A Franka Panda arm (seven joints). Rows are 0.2 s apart.
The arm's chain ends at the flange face. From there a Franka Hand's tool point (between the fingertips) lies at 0.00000 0.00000 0.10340 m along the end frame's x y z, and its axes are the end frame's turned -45 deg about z.
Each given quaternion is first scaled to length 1.
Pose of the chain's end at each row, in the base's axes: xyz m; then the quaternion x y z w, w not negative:
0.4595, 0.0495, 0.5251, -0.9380, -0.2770, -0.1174, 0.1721
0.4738, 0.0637, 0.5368, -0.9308, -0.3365, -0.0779, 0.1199
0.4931, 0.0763, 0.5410, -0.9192, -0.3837, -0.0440, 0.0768
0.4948, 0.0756, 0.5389, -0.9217, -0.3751, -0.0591, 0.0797
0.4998, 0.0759, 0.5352, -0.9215, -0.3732, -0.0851, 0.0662
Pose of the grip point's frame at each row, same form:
0.4724, 0.0896, 0.4307, -0.7606, -0.6149, -0.1743, 0.1141
0.4805, 0.0922, 0.4376, -0.7312, -0.6671, -0.1179, 0.0810
0.4954, 0.0944, 0.4392, -0.7024, -0.7063, -0.0700, 0.0541
0.4999, 0.0954, 0.4375, -0.7080, -0.6992, -0.0851, 0.0510
0.5109, 0.0951, 0.4342, -0.7085, -0.6974, -0.1040, 0.0286

